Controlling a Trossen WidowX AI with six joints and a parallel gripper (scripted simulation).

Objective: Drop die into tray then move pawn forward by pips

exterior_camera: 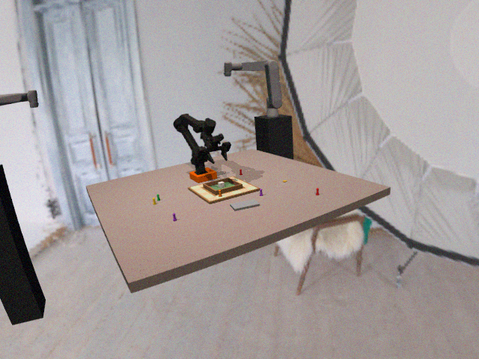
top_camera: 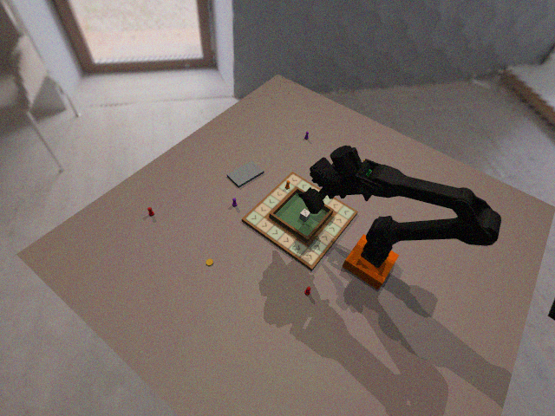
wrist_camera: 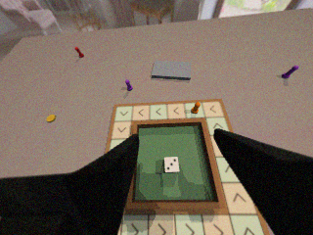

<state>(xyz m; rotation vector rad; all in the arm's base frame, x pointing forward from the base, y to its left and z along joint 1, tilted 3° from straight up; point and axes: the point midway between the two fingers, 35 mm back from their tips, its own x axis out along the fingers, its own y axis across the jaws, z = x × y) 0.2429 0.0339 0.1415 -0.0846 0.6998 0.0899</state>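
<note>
Right now my gripper tip is 13 cm above the orange pawn, 11 cm short of it and 6 cm to the left of it. Also, from my gripper tip: grey card: 27 cm ahead, 15 cm below; then white die: 13 cm below, 1 cm behind; then green dice tray: 15 cm below.
</note>
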